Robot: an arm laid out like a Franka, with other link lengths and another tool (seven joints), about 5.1 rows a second.
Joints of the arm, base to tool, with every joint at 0 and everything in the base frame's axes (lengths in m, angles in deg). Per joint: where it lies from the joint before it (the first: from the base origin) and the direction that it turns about. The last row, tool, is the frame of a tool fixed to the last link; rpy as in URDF.
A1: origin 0 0 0.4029 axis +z
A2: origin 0 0 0 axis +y
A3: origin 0 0 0.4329 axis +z
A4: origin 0.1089 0 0 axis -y
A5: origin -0.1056 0 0.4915 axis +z
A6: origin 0 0 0 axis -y
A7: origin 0.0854 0 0 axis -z
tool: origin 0.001 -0.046 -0.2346 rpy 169.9 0 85.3
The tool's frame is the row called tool.
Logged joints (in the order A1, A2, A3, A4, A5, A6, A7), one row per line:
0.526, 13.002, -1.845, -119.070, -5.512, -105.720, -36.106
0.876, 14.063, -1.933, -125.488, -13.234, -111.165, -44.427
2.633, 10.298, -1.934, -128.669, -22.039, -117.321, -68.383
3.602, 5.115, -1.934, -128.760, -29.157, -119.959, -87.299
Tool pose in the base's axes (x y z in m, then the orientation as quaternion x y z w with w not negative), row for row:
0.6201, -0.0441, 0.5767, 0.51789, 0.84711, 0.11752, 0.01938
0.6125, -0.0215, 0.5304, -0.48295, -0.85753, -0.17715, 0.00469
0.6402, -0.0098, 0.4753, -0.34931, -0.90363, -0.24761, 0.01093
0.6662, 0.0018, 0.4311, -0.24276, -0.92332, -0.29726, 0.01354
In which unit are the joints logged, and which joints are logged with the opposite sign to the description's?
The joints are logged in degrees. Opposite sign: A1, A2, A5, A6.
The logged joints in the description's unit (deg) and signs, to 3 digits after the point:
-0.526, -13.002, -1.845, -119.070, 5.512, 105.720, -36.106
-0.876, -14.063, -1.933, -125.488, 13.234, 111.165, -44.427
-2.633, -10.298, -1.934, -128.669, 22.039, 117.321, -68.383
-3.602, -5.115, -1.934, -128.760, 29.157, 119.959, -87.299

